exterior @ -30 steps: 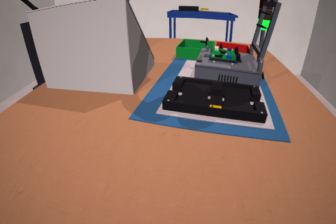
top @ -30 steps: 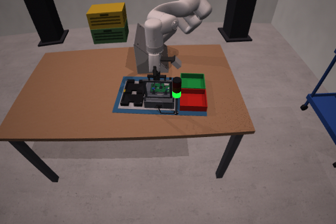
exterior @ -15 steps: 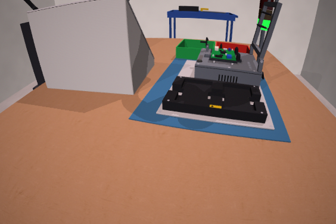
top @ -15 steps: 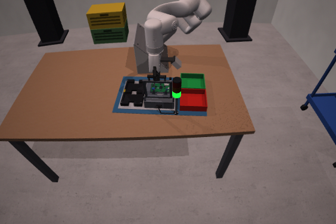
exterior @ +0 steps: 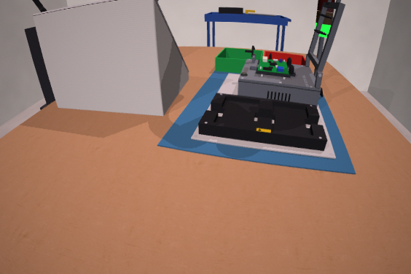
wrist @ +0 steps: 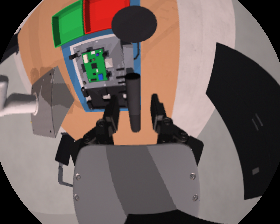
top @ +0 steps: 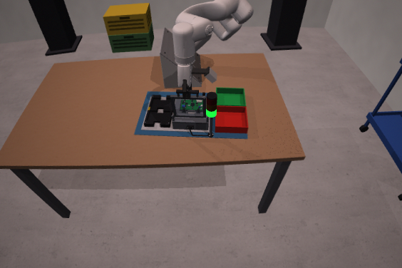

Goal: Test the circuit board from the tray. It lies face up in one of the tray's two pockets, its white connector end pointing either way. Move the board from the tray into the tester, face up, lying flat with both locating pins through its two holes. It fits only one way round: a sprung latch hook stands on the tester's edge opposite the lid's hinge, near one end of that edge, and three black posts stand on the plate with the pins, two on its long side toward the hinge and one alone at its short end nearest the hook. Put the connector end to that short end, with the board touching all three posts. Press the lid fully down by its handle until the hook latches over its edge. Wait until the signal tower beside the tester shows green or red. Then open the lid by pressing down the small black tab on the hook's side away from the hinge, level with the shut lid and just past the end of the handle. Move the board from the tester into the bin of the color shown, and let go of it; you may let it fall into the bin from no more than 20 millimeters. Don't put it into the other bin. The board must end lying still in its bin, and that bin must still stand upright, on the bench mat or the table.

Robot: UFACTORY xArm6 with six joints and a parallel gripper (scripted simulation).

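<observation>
Right now the green circuit board is 130 mm behind my hand, 30 mm to the left of it and 200 mm below it. Round my hand: latch hook: 180 mm behind, 90 mm to the left, 190 mm below; then tester lid: 20 mm behind, 90 mm below; then plate: 120 mm behind, 30 mm to the left, 200 mm below.
</observation>
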